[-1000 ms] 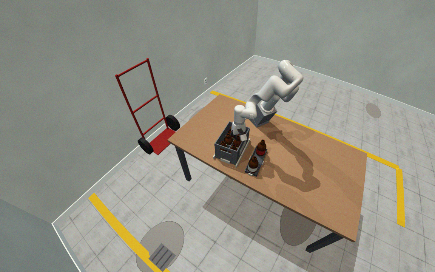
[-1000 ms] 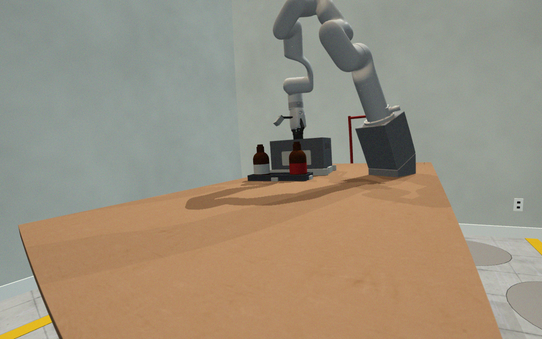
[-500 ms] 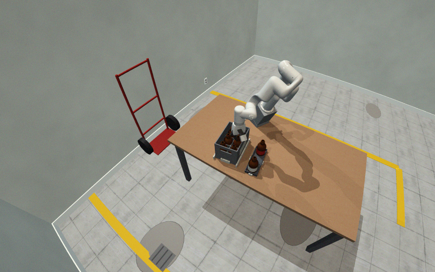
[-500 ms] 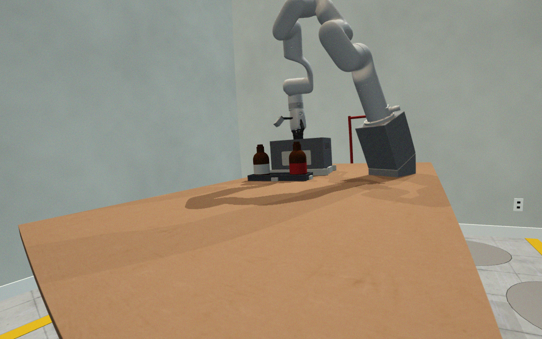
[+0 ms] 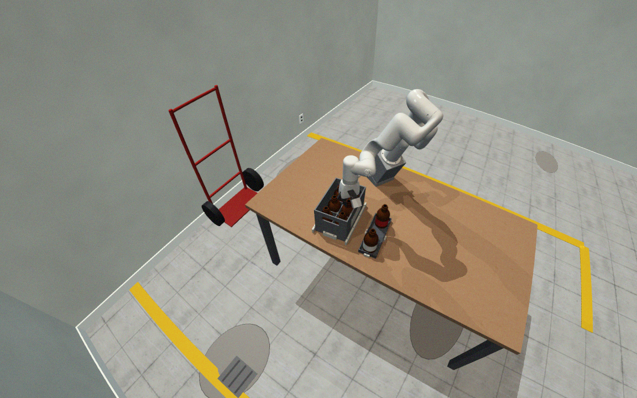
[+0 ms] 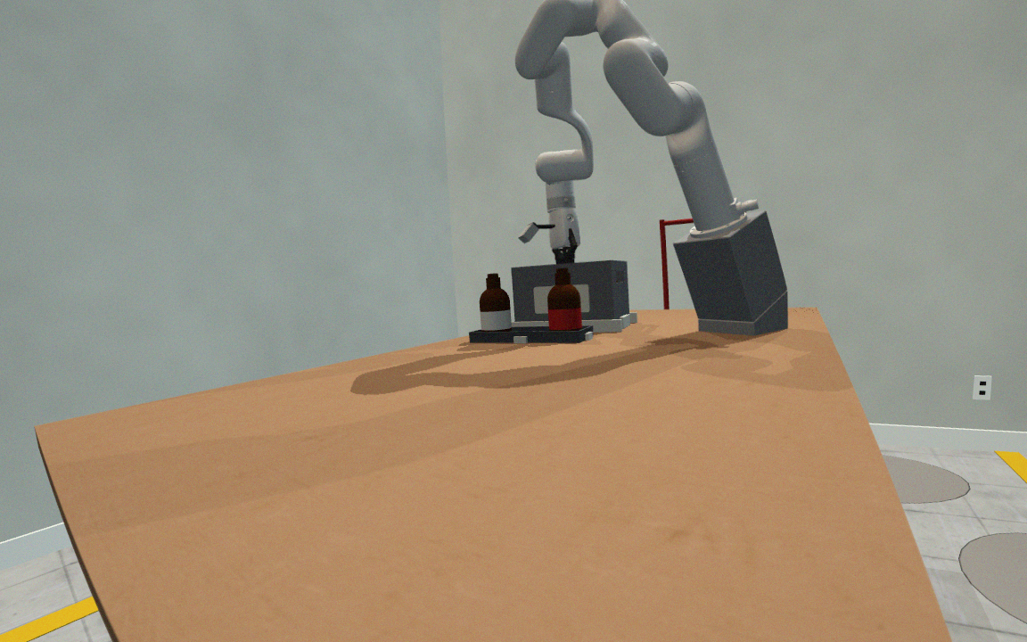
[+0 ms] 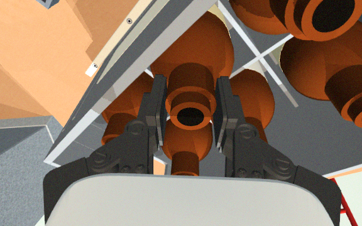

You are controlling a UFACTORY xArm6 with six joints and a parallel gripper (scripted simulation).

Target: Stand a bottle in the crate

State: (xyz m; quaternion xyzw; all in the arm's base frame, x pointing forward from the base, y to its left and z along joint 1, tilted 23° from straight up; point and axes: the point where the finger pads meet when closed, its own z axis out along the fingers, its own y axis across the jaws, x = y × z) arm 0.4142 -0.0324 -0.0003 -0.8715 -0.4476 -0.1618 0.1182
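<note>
Right now my hand is 80 mm above the grey crate, 40 mm to the left of it and 10 mm short of it. Also, from my hand: dark tray: 180 mm to the left, 150 mm below, 10 mm behind.
</note>
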